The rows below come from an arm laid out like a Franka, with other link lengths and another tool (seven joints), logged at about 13 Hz.
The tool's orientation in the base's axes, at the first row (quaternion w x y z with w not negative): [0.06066 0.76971 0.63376 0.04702]
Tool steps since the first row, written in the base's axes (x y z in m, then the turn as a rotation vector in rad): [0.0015 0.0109 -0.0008 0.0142 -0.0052 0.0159]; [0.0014 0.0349 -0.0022 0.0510 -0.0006 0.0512]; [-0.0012 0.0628 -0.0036 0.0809 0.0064 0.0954]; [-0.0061 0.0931 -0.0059 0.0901 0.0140 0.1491]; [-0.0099 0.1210 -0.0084 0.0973 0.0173 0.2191]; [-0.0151 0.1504 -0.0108 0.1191 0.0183 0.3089]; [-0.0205 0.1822 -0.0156 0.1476 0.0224 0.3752]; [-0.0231 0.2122 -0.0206 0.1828 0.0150 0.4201]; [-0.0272 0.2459 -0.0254 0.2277 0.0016 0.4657]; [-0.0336 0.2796 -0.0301 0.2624 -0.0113 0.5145]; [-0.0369 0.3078 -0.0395 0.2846 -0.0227 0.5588]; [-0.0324 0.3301 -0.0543 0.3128 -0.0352 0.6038]
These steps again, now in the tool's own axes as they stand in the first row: [0.0110 -0.0007 0.0006 -0.0024 0.0172 -0.0134]; [0.0345 -0.0056 0.0012 0.0090 0.0574 -0.0430]; [0.0614 -0.0136 0.0013 0.0214 0.0918 -0.0824]; [0.0902 -0.0244 0.0018 0.0304 0.1075 -0.1344]; [0.1169 -0.0338 0.0027 0.0347 0.1246 -0.2026]; [0.1447 -0.0448 0.0033 0.0395 0.1593 -0.2881]; [0.1749 -0.0568 0.0062 0.0487 0.1963 -0.3495]; [0.2039 -0.0657 0.0097 0.0480 0.2387 -0.3884]; [0.2362 -0.0768 0.0127 0.0433 0.2918 -0.4263]; [0.2681 -0.0901 0.0153 0.0370 0.3354 -0.4689]; [0.2951 -0.1001 0.0231 0.0299 0.3658 -0.5090]; [0.3180 -0.1022 0.0377 0.0229 0.4024 -0.5488]
